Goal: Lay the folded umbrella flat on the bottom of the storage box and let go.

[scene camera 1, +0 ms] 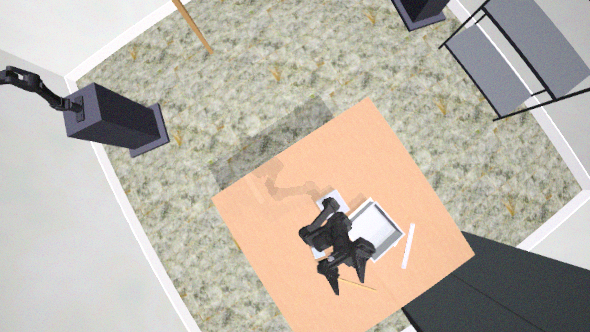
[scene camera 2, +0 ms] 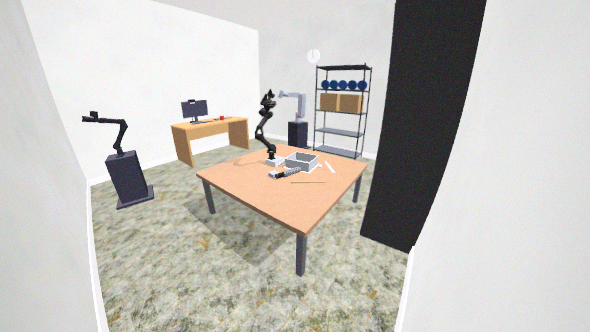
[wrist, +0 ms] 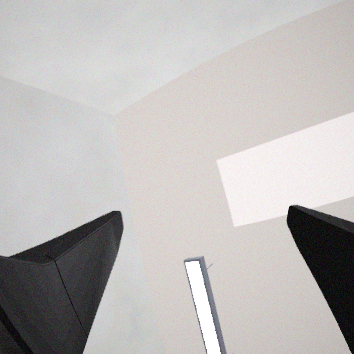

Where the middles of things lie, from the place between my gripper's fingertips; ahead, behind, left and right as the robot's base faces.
Labels:
The storage box (scene camera 1: 371,222) is 15 cm ahead of my hand, 29 cm to the left of it and 69 cm below it.

